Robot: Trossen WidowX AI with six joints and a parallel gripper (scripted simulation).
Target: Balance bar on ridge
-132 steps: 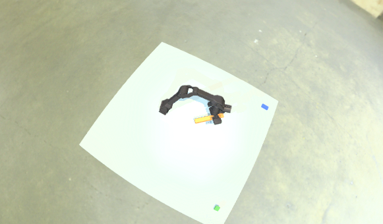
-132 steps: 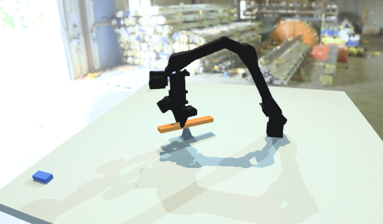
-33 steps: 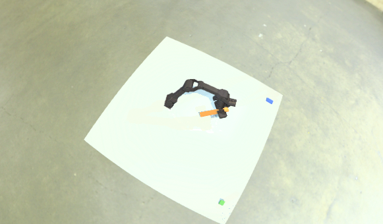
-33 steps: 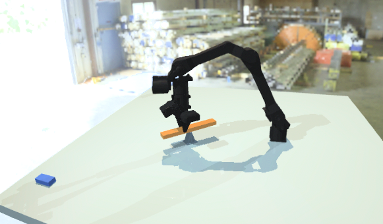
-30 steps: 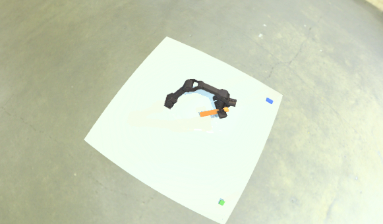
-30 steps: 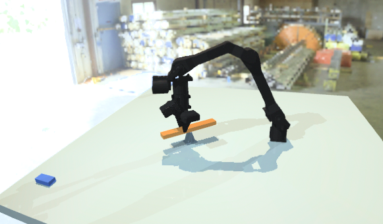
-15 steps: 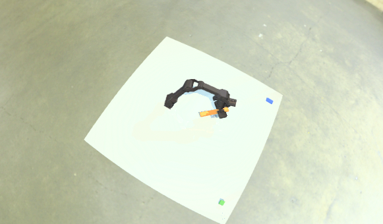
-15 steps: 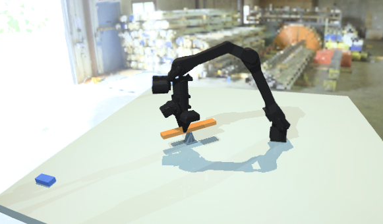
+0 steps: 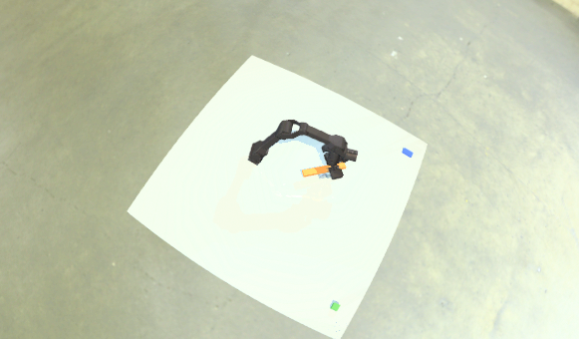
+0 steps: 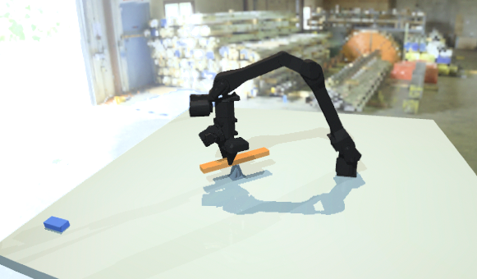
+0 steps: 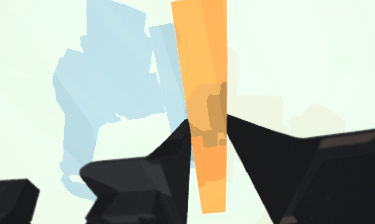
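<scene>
My gripper tip is 2 cm past the orange bar and 2 cm to the left of it. Also, from my gripper tip: blue block: 37 cm ahead, 38 cm to the left, 5 cm below; then green block: 37 cm ahead, 62 cm to the right, 4 cm below.
</scene>
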